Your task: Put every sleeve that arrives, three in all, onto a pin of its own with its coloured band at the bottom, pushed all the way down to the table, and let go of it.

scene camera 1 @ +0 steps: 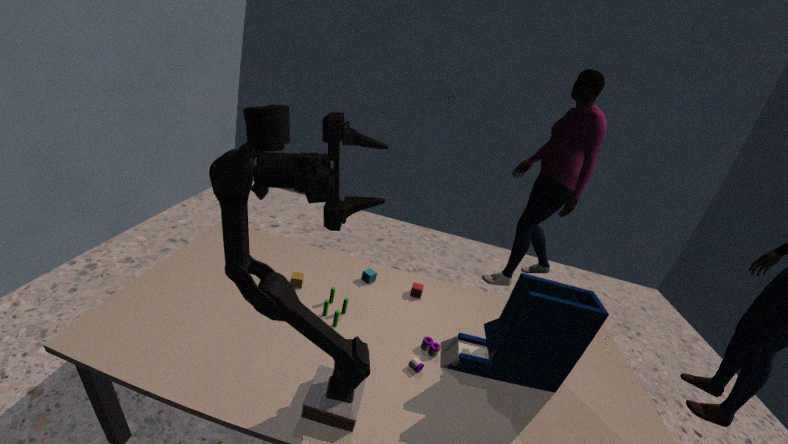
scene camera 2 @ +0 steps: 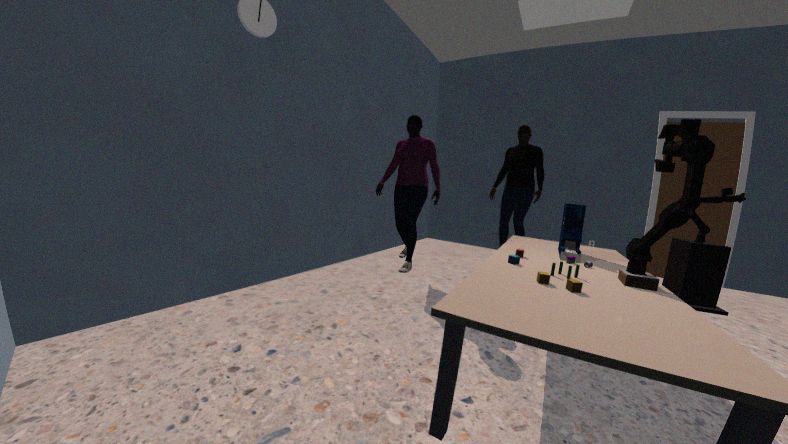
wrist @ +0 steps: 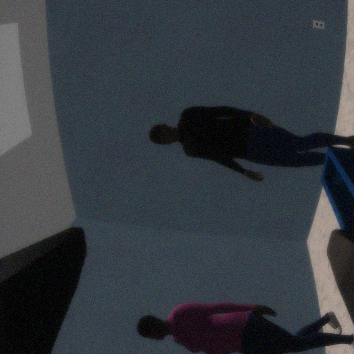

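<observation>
Two sleeves (scene camera 1: 427, 344) (scene camera 1: 434, 349) stand upright side by side in front of the blue chute, purple bands at the top. A third sleeve (scene camera 1: 416, 365) (scene camera 2: 588, 264) lies on its side near them, pale, its purple band at one end. Several thin green pins (scene camera 1: 332, 295) (scene camera 1: 344, 305) (scene camera 1: 325, 307) (scene camera 1: 336, 318) stand bare in a cluster on the table. My gripper (scene camera 1: 386, 173) (wrist: 211, 243) is open and empty, high above the table and pointing level, far from the sleeves and pins. In the wrist view, neither sleeves nor pins show.
The tall blue chute (scene camera 1: 543, 336) (scene camera 2: 573, 220) (wrist: 332, 202) stands on the table (scene camera 1: 165, 330). A teal cube (scene camera 1: 369, 276) (scene camera 2: 513, 259), a red cube (scene camera 1: 416, 290) (scene camera 2: 520, 253) and two yellow cubes (scene camera 2: 543, 277) (scene camera 2: 574, 285) lie around the pins. Two people stand beyond the table.
</observation>
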